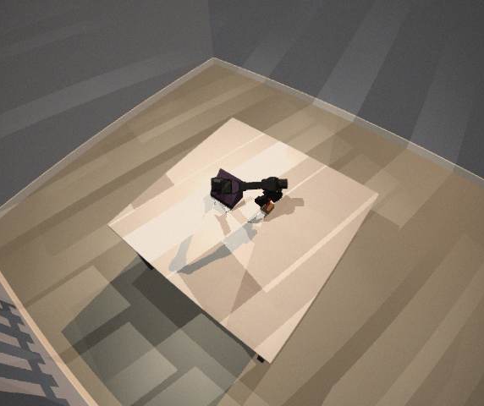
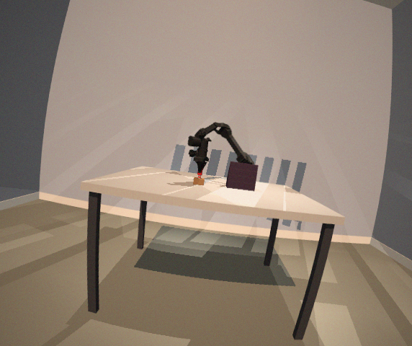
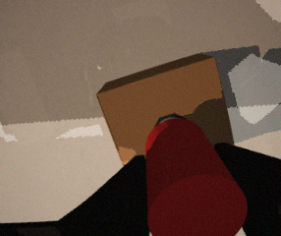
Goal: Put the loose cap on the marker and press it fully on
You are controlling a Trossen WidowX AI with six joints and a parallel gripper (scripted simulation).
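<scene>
Now: gripper tip 1 cm below the red cap. Also, from my gripper tip: holder block: 5 cm below.
</scene>
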